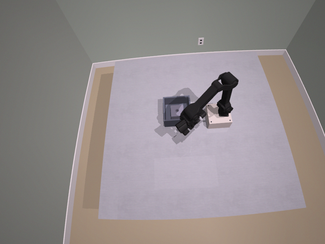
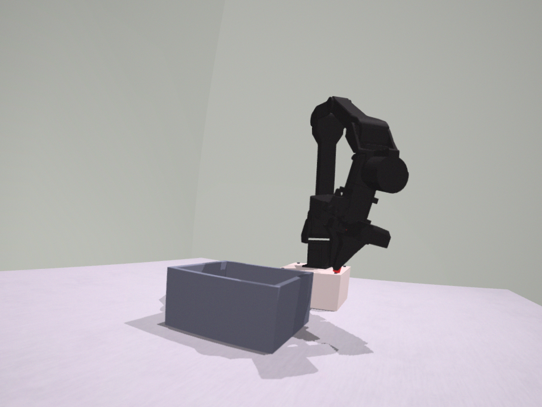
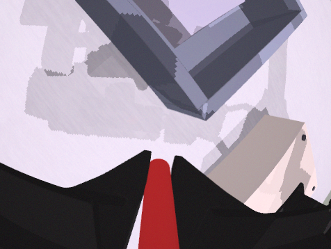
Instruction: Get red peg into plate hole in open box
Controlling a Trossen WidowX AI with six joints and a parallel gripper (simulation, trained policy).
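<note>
Now: gripper tip 100 mm short of the pale plate, 120 mm to the left of it and 60 mm above it. From my gripper tip the other things lie so: grey box: 100 mm ahead, 120 mm to the right, 80 mm below; red peg: 10 mm to the left, 30 mm above.
</note>
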